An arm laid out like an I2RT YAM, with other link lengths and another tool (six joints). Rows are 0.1 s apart.
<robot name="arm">
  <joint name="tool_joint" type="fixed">
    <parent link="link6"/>
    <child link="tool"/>
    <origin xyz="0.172 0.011 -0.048" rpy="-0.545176 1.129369 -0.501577"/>
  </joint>
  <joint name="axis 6" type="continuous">
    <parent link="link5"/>
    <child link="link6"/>
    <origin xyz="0.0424 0 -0.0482" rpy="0 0 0"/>
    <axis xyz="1 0 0"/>
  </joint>
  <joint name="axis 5" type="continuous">
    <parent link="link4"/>
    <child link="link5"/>
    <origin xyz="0.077 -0.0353 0.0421" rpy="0 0 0"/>
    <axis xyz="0 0 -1"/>
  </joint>
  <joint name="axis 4" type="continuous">
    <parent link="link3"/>
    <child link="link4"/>
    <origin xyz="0.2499 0.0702 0.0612" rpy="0 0 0"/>
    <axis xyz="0 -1 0"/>
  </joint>
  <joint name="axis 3" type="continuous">
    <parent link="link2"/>
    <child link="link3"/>
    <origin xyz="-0.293 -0.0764 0" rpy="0 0 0"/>
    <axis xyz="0 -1 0"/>
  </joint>
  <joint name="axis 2" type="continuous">
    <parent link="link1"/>
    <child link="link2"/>
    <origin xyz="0.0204 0.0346 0.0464" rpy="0 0 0"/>
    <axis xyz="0 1 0"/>
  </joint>
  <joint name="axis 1" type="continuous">
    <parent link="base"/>
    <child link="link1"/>
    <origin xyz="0 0 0.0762" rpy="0 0 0"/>
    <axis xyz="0 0 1"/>
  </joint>
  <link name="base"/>
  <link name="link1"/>
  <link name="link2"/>
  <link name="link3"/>
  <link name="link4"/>
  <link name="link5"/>
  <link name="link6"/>
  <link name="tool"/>
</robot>
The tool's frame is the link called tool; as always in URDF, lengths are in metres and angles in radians. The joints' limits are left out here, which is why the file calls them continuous.
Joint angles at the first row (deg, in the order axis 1, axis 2, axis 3, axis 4, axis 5, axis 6):
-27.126 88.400 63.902 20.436 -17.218 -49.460
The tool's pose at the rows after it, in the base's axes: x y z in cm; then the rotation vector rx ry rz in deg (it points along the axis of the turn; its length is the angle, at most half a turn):
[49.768 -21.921 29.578 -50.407 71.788 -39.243]
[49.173 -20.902 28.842 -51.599 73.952 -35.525]
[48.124 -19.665 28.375 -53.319 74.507 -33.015]
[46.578 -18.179 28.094 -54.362 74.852 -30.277]
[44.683 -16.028 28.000 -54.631 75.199 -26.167]
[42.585 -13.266 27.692 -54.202 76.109 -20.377]
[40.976 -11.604 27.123 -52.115 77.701 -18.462]
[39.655 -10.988 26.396 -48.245 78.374 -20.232]
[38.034 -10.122 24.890 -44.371 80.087 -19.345]
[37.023 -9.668 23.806 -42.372 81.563 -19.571]
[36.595 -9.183 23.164 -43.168 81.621 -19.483]
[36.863 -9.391 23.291 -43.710 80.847 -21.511]
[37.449 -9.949 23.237 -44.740 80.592 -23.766]
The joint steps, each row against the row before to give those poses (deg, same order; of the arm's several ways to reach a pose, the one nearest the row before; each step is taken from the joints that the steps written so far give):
-0.372 -1.039 1.113 -5.195 -1.819 0.051
-0.056 -0.837 1.421 -5.889 -1.918 -0.422
-0.042 -2.048 -0.867 -3.285 -1.957 -1.061
-0.177 -3.099 -1.542 -3.398 -2.149 -0.448
-0.001 -3.858 -1.249 -4.747 -2.754 0.557
0.370 -3.834 -0.635 -6.270 -3.130 1.380
1.349 -3.633 -2.356 -2.258 1.166 2.585
1.509 -4.461 -5.529 3.192 3.840 3.981
0.723 -3.824 -4.630 0.575 1.791 3.810
1.122 -2.438 -2.811 -0.011 2.422 1.888
0.744 -1.174 -1.639 0.199 0.465 -0.478
1.001 -0.264 -1.016 2.070 1.961 -0.532
0.798 0.998 -0.392 2.099 2.056 -1.281

